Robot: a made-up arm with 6 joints.
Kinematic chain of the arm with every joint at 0, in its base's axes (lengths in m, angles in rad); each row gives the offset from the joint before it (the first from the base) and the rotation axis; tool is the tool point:
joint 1: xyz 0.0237 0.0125 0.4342 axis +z
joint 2: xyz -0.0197 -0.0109 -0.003 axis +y
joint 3: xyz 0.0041 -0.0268 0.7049 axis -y
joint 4: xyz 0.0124 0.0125 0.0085 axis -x
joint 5: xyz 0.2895 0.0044 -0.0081 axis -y
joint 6: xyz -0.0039 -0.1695 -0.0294 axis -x
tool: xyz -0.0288 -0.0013 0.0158
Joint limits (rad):
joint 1: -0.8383..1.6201
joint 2: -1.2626..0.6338
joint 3: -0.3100..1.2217
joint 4: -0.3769..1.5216
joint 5: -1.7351..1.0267
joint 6: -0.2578..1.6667
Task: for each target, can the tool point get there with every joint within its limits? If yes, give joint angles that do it. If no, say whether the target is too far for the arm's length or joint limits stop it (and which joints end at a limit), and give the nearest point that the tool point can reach.
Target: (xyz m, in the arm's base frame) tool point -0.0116 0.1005 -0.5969
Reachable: no: joint limits stop it (at a limit: joint 1, joint 2, joint 3, joint 4, joint 5, joint 6) | nearest point 0.1436 0.5258 0.6902 | short by 1.364 m
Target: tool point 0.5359 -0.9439 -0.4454
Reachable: no: too far | nearest point 0.1649 -0.9839 0.6805 | short by 1.186 m
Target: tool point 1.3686 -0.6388 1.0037
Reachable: no: too far | nearest point 0.7011 -0.3155 0.9990 | short by 0.742 m
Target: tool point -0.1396 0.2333 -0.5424
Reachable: no: joint limits stop it (at a limit: joint 1, joint 2, joint 3, joint 4, joint 5, joint 6) | nearest point 0.1436 0.5258 0.6902 | short by 1.298 m
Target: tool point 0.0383 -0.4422 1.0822
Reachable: yes | joints 1.1899 -0.9475 -0.0318 0.3064 0.6710 1.4612
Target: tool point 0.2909 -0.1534 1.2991
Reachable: yes | joints 0.0360 0.0970 0.6365 0.1874 -0.7275 0.9839
